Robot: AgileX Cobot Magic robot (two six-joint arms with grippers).
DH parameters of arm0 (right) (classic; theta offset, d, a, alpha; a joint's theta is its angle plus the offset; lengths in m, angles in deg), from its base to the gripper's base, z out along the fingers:
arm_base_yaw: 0 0.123 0 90
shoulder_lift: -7.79 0 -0.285 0
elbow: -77.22 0 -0.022 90
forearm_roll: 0 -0.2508 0 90
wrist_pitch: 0 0 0.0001 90
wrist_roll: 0 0.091 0 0
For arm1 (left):
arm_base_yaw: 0 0.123 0 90
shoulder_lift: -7.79 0 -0.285 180
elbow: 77.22 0 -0.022 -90
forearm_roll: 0 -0.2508 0 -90
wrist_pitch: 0 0 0.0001 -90
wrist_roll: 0 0.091 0 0
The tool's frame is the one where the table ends.
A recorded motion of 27 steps. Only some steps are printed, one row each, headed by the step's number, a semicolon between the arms.
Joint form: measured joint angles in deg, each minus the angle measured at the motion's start. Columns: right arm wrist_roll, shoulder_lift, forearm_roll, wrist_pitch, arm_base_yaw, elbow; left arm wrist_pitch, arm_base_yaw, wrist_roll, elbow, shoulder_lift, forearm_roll.
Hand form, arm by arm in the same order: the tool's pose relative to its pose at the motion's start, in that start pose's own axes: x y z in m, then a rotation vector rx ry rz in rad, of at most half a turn. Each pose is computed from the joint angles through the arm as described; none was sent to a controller.
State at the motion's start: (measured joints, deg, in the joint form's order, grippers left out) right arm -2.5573 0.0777 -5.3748 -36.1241 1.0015 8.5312; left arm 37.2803 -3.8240 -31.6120 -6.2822 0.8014 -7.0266
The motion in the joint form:
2: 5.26 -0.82 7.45 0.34 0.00 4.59; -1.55 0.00 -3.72 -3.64 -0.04 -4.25
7: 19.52 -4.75 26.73 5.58 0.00 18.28; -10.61 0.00 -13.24 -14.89 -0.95 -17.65
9: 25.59 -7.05 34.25 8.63 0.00 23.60; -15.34 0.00 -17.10 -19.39 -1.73 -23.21
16: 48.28 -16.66 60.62 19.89 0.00 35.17; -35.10 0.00 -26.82 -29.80 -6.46 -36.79
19: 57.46 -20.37 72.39 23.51 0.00 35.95; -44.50 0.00 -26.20 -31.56 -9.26 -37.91
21: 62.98 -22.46 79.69 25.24 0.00 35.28; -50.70 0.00 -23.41 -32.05 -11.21 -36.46
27: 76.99 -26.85 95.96 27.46 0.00 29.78; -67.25 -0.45 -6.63 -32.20 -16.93 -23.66
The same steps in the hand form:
2: -0.0220 0.0083 0.0111 -0.0779 -0.0598 -0.0124; -0.0135 -0.0100 0.0080 0.0494 -0.0093 0.0006
7: -0.0751 0.0265 0.0415 -0.2413 -0.1100 -0.0669; -0.0505 -0.0337 0.0292 0.1142 0.0249 0.0639
9: -0.0908 0.0312 0.0546 -0.2790 -0.0911 -0.0911; -0.0644 -0.0399 0.0370 0.1044 0.0489 0.0988
16: -0.0959 0.0344 0.1005 -0.2945 0.1241 -0.1643; -0.0872 -0.0326 0.0608 -0.1185 0.1825 0.1871
19: -0.0767 0.0320 0.1136 -0.2787 0.2469 -0.2112; -0.0830 -0.0183 0.0681 -0.2690 0.2741 0.2251
21: -0.0600 0.0299 0.1185 -0.2714 0.3275 -0.2423; -0.0760 -0.0074 0.0707 -0.3682 0.3554 0.2533
27: -0.0050 0.0252 0.1145 -0.2724 0.5513 -0.2755; -0.0434 0.0176 0.0690 -0.5586 0.7038 0.3176

